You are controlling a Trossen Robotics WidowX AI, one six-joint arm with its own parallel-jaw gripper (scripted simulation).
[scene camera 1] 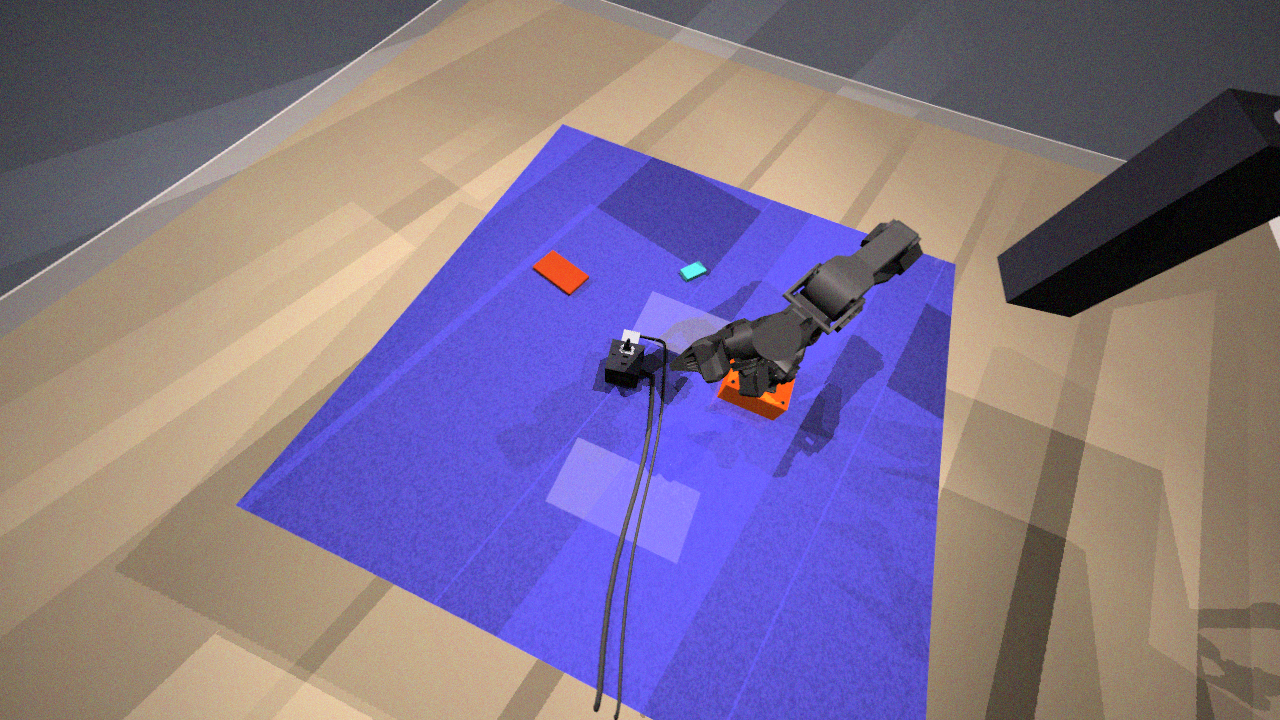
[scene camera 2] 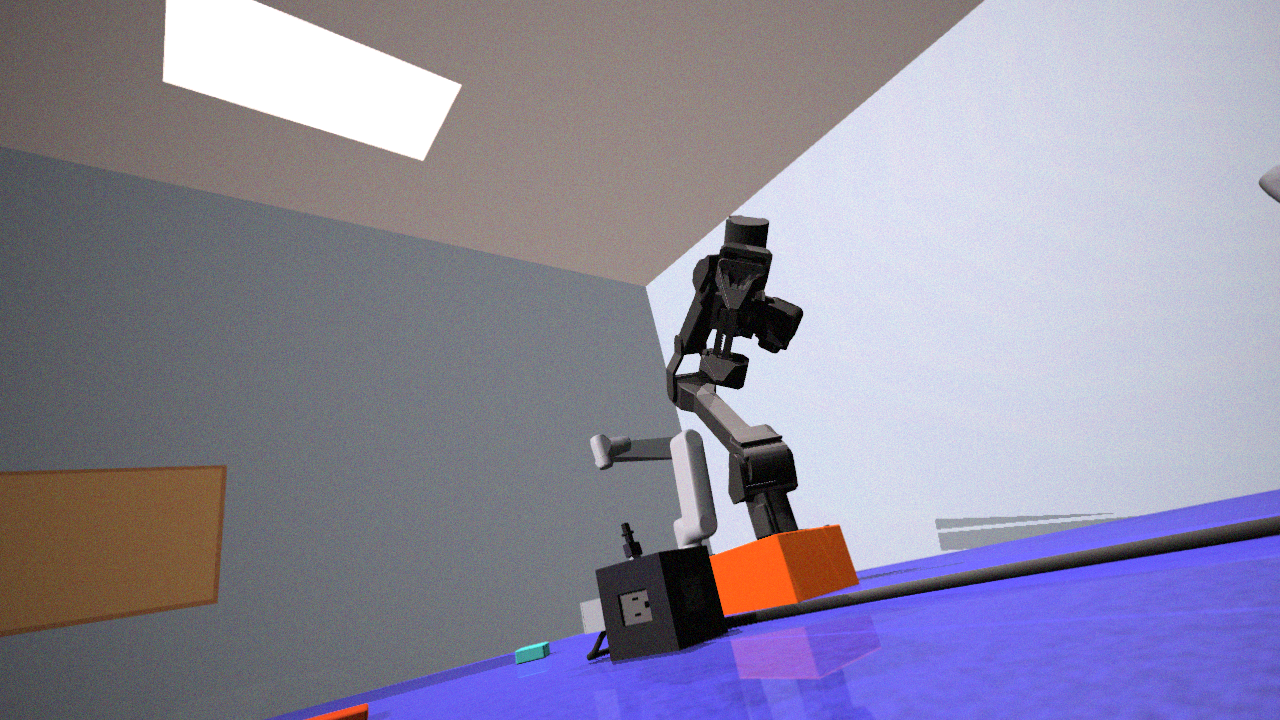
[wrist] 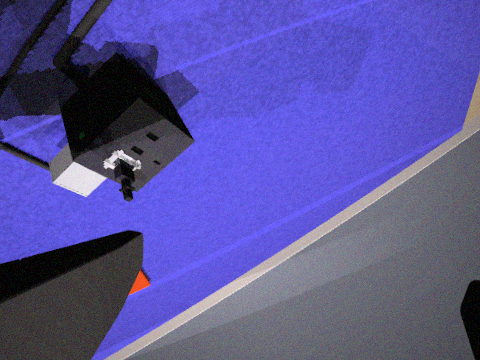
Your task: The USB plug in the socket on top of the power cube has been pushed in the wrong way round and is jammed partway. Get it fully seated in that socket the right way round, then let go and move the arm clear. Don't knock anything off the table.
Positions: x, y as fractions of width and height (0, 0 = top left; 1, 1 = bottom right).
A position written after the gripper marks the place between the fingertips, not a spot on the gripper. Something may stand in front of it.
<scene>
The gripper (scene camera 2: 0.57, 0.48) is open, holding nothing. Further things: a red flat piece (scene camera 1: 0.43, 0.37) and a black power cube (scene camera 2: 0.52, 0.84).
The gripper is seen too in scene camera 1 (scene camera 1: 0.53, 0.50) and in the wrist view (wrist: 0.63, 0.76). The black power cube is seen too in scene camera 1 (scene camera 1: 0.49, 0.51) and in the wrist view (wrist: 0.24, 0.30).
</scene>
